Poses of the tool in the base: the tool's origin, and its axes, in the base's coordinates. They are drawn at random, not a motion.
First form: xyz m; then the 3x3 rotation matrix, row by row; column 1 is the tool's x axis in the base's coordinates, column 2 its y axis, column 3 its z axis. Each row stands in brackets.
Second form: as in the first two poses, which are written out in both.
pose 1, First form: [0.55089 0.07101 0.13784], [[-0.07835 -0.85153 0.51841], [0.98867 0.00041 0.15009], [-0.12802 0.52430 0.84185]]
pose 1, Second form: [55.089 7.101 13.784], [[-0.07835 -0.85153 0.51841], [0.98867 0.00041 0.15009], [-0.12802 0.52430 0.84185]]
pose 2, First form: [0.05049 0.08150 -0.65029], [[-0.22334 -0.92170 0.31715], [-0.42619 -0.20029 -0.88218], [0.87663 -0.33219 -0.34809]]
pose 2, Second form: [5.049 8.150 -65.029], [[-0.22334 -0.92170 0.31715], [-0.42619 -0.20029 -0.88218], [0.87663 -0.33219 -0.34809]]
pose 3, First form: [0.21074 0.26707 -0.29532], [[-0.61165 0.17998 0.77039], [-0.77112 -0.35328 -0.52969], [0.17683 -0.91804 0.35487]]
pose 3, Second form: [21.074 26.707 -29.532], [[-0.61165 0.17998 0.77039], [-0.77112 -0.35328 -0.52969], [0.17683 -0.91804 0.35487]]
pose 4, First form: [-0.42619 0.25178 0.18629], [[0.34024 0.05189 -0.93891], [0.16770 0.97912 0.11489], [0.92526 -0.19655 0.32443]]
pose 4, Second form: [-42.619 25.178 18.629], [[0.34024 0.05189 -0.93891], [0.16770 0.97912 0.11489], [0.92526 -0.19655 0.32443]]
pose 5, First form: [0.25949 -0.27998 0.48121], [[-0.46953 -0.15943 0.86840], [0.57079 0.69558 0.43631], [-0.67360 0.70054 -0.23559]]
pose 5, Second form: [25.949 -27.998 48.121], [[-0.46953 -0.15943 0.86840], [0.57079 0.69558 0.43631], [-0.67360 0.70054 -0.23559]]
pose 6, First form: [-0.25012 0.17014 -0.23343], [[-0.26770 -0.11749 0.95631], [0.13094 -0.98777 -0.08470], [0.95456 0.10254 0.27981]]
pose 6, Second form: [-25.012 17.014 -23.343], [[-0.26770 -0.11749 0.95631], [0.13094 -0.98777 -0.08470], [0.95456 0.10254 0.27981]]
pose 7, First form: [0.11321 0.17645 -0.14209], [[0.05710 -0.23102 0.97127], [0.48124 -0.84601 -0.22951], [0.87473 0.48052 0.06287]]
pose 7, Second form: [11.321 17.645 -14.209], [[0.05710 -0.23102 0.97127], [0.48124 -0.84601 -0.22951], [0.87473 0.48052 0.06287]]
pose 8, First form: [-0.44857 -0.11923 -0.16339], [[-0.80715 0.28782 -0.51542], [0.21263 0.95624 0.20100], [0.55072 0.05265 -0.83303]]
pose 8, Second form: [-44.857 -11.923 -16.339], [[-0.80715 0.28782 -0.51542], [0.21263 0.95624 0.20100], [0.55072 0.05265 -0.83303]]
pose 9, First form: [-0.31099 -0.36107 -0.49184], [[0.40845 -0.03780 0.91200], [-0.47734 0.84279 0.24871], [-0.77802 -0.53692 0.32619]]
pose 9, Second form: [-31.099 -36.107 -49.184], [[0.40845 -0.03780 0.91200], [-0.47734 0.84279 0.24871], [-0.77802 -0.53692 0.32619]]
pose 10, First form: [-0.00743 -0.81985 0.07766], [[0.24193 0.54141 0.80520], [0.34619 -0.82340 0.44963], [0.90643 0.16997 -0.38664]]
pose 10, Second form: [-0.743 -81.985 7.766], [[0.24193 0.54141 0.80520], [0.34619 -0.82340 0.44963], [0.90643 0.16997 -0.38664]]
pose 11, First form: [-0.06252 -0.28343 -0.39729], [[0.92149 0.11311 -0.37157], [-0.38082 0.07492 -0.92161], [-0.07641 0.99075 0.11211]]
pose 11, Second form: [-6.252 -28.343 -39.729], [[0.92149 0.11311 -0.37157], [-0.38082 0.07492 -0.92161], [-0.07641 0.99075 0.11211]]
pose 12, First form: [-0.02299 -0.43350 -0.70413], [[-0.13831 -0.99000 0.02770], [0.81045 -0.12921 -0.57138], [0.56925 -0.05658 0.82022]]
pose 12, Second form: [-2.299 -43.350 -70.413], [[-0.13831 -0.99000 0.02770], [0.81045 -0.12921 -0.57138], [0.56925 -0.05658 0.82022]]
